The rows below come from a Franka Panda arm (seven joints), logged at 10 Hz.
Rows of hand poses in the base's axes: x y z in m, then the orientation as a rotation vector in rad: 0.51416 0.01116 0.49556 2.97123 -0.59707 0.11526; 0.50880 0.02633 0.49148 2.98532 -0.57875 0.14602; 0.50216 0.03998 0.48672 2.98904 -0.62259 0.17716; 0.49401 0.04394 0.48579 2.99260 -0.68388 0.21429; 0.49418 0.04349 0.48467 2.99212 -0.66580 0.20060; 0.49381 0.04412 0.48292 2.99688 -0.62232 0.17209
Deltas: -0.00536 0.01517 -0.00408 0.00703 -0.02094 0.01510; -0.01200 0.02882 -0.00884 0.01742 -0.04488 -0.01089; -0.02015 0.03278 -0.00977 0.03222 -0.07393 -0.04733; -0.01998 0.03233 -0.01089 0.02842 -0.06367 -0.03664; -0.02035 0.03296 -0.01264 0.02527 -0.04274 -0.00960
